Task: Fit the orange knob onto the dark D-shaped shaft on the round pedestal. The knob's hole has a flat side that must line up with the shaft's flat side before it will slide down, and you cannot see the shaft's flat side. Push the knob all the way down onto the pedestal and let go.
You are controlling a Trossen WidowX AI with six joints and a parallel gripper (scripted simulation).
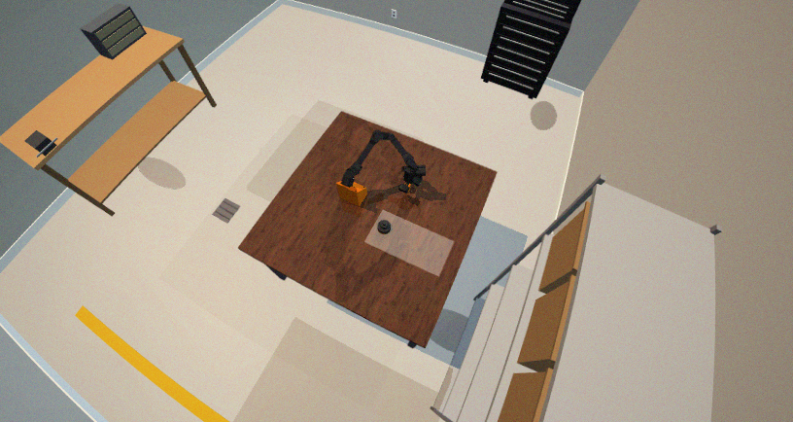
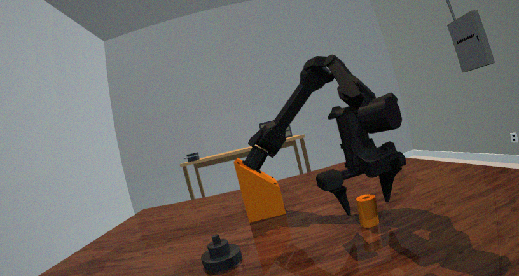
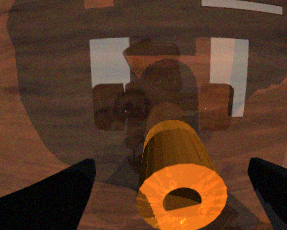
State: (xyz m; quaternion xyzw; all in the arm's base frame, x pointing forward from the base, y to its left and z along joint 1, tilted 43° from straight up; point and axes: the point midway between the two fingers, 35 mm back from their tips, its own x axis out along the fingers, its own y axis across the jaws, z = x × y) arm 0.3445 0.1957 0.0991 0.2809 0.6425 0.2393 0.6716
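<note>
The orange knob is 1 cm below my gripper tip. Also, from my gripper tip: dark pedestal (32 cm to the right, 3 cm behind).
</note>
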